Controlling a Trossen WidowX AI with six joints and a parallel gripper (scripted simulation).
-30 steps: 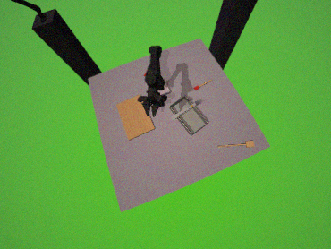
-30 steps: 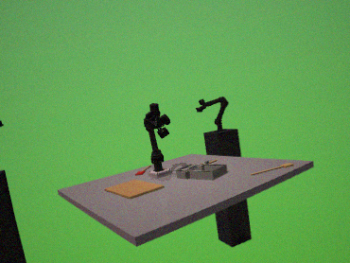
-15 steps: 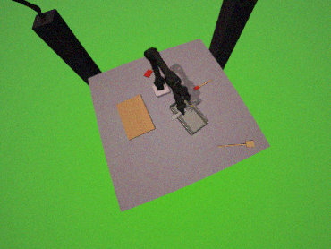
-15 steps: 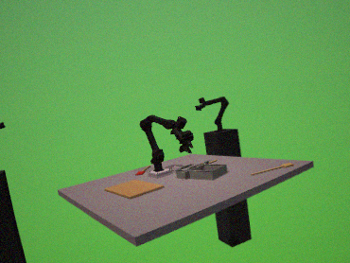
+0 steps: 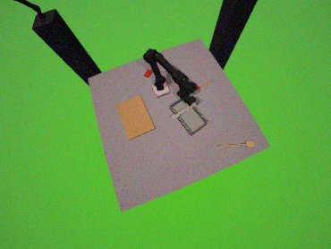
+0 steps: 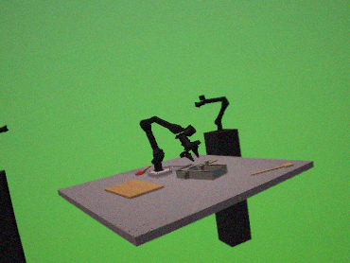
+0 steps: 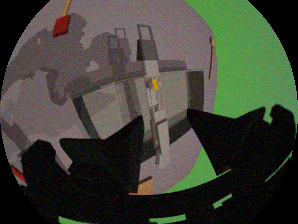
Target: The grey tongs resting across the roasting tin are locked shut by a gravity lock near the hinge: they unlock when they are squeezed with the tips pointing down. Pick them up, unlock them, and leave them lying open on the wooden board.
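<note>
My gripper tip is now 40 mm to the right of the yellow lock piece and 40 mm above it. Also, from my gripper tip: roasting tin (70 mm below, 60 mm ahead, 10 mm to the right); then wooden board (460 mm to the right, 90 mm below, 40 mm behind).
</note>
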